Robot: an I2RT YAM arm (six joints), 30 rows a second.
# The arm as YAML. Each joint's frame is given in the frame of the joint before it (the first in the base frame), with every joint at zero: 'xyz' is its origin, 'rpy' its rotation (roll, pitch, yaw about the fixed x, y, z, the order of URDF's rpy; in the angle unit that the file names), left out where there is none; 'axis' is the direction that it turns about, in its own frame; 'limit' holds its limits. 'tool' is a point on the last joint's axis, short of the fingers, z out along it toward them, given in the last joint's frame.
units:
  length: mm
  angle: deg
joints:
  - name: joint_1
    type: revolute
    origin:
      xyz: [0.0, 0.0, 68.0]
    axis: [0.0, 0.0, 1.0]
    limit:
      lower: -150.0
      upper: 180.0
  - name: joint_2
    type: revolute
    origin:
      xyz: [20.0, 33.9, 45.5]
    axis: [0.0, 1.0, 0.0]
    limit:
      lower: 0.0
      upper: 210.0
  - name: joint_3
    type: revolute
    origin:
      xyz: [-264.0, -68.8, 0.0]
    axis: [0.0, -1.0, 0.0]
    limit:
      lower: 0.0
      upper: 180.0
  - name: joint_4
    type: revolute
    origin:
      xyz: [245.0, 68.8, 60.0]
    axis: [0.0, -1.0, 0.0]
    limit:
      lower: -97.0
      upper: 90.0
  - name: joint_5
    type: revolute
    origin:
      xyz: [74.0, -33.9, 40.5]
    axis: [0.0, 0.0, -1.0]
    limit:
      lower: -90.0
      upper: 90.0
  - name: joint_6
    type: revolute
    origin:
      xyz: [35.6, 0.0, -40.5]
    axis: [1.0, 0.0, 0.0]
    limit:
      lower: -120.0
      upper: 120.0
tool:
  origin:
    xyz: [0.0, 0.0, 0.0]
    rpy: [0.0, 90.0, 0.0]
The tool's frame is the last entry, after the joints.
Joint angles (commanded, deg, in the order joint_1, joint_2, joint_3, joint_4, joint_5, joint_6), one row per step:
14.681, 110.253, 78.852, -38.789, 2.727, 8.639
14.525, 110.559, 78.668, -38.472, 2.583, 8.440
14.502, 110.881, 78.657, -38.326, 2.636, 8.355
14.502, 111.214, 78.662, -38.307, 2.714, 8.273
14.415, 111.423, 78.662, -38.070, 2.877, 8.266
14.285, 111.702, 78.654, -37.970, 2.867, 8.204
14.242, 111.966, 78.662, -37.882, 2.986, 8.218
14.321, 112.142, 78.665, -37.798, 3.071, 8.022
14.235, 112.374, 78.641, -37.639, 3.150, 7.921
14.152, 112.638, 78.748, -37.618, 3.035, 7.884
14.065, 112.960, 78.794, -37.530, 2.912, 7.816
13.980, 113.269, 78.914, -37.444, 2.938, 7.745
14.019, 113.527, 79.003, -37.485, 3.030, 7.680
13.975, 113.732, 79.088, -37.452, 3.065, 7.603
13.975, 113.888, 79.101, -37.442, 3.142, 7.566
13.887, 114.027, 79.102, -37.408, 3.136, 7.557
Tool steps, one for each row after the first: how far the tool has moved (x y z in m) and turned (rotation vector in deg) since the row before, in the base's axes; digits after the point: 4 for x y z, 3 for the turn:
0.0006, -0.0009, -0.0027, 0.020, 0.194, 0.080
0.0006, 0.0000, -0.0020, -0.124, 0.165, 0.039
0.0004, 0.0001, -0.0021, -0.176, 0.278, 0.052
0.0008, -0.0005, -0.0012, -0.144, -0.066, -0.134
0.0006, -0.0007, -0.0018, -0.058, 0.182, -0.068
0.0005, -0.0002, -0.0016, -0.146, 0.136, -0.095
0.0002, 0.0006, -0.0011, -0.164, 0.061, 0.237
0.0006, -0.0005, -0.0015, -0.129, 0.073, -0.016
0.0007, -0.0003, -0.0012, 0.060, 0.158, -0.011
0.0007, -0.0004, -0.0018, 0.046, 0.209, 0.016
0.0009, -0.0004, -0.0014, -0.071, 0.092, -0.026
0.0004, 0.0003, -0.0013, -0.156, 0.181, 0.072
0.0006, -0.0002, -0.0009, -0.077, 0.075, 0.018
0.0002, 0.0000, -0.0010, -0.115, 0.111, 0.012
0.0003, -0.0005, -0.0009, -0.022, 0.102, -0.078

